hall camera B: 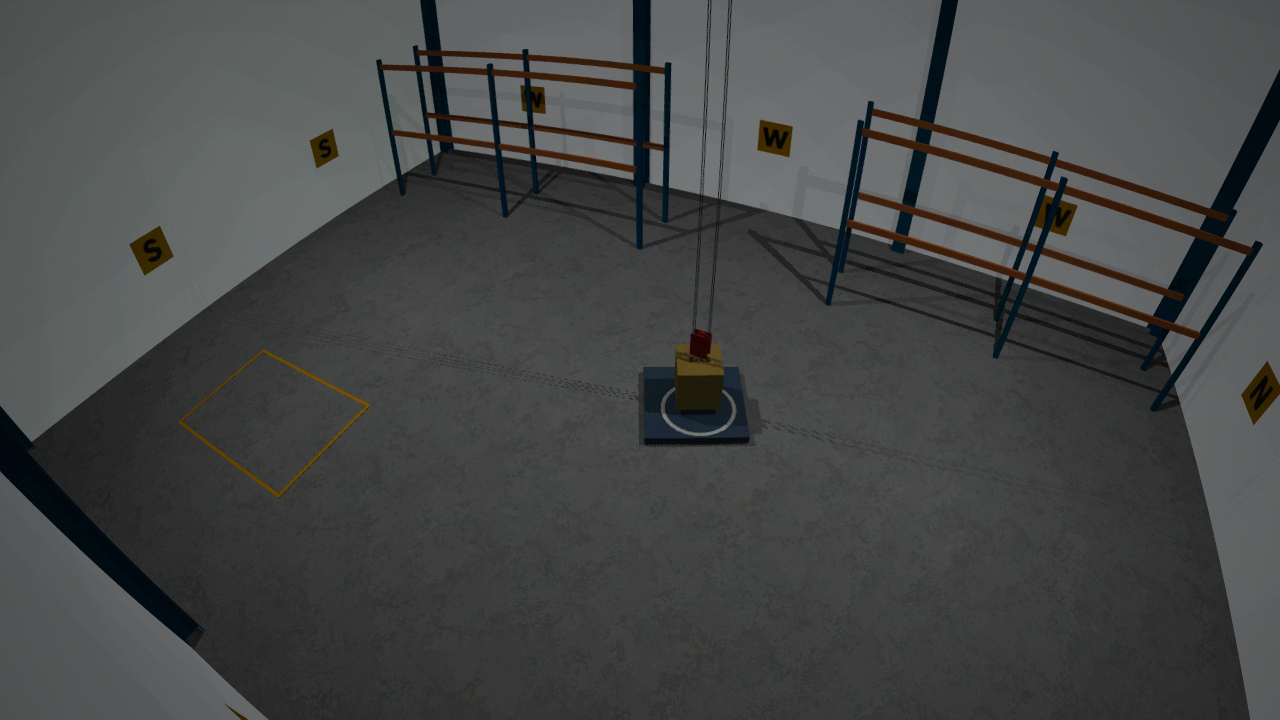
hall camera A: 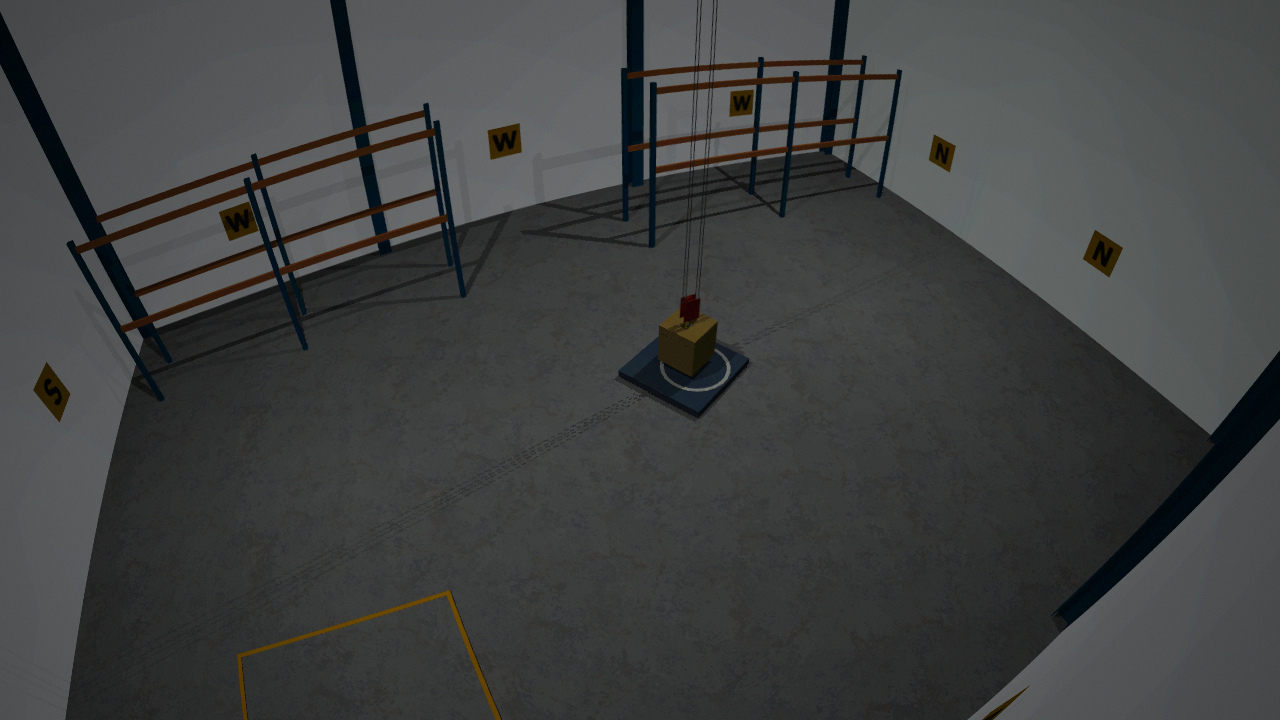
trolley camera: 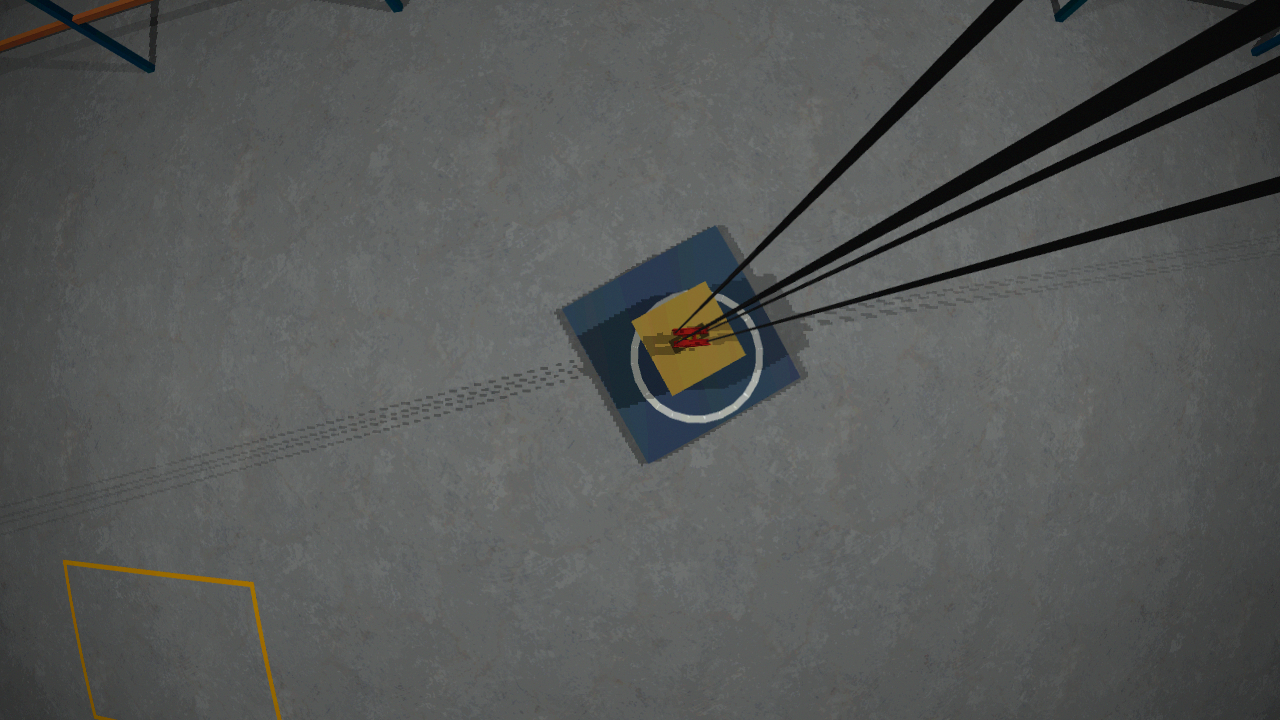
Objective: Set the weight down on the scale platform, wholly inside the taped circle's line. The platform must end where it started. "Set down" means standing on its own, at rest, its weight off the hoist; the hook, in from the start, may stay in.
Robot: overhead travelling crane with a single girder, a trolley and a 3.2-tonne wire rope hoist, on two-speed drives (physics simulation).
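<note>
The yellow weight (hall camera A: 687, 349) (hall camera B: 698, 391) (trolley camera: 708, 365) is upright over the blue scale platform (hall camera A: 637, 368) (hall camera B: 658, 377) (trolley camera: 656, 440). A thin dark band shows under it; whether it touches the platform I cannot tell. The white taped circle (hall camera A: 696, 389) (hall camera B: 699, 433) (trolley camera: 698, 419) shows around its near side. In the trolley view the weight's top overlaps the circle's upper left part; the far edge of its base is hidden. My red hook block (hall camera A: 690, 308) (hall camera B: 700, 342) (trolley camera: 691, 337) is right above the weight's top, with the hook in the weight.
Two empty racks stand by the W wall, one on the left (hall camera A: 454, 214) (hall camera B: 640, 210) and one on the right (hall camera A: 652, 170) (hall camera B: 844, 214). A yellow outlined rectangle (hall camera A: 344, 623) (hall camera B: 324, 450) (trolley camera: 159, 574) is marked on the floor toward the S side.
</note>
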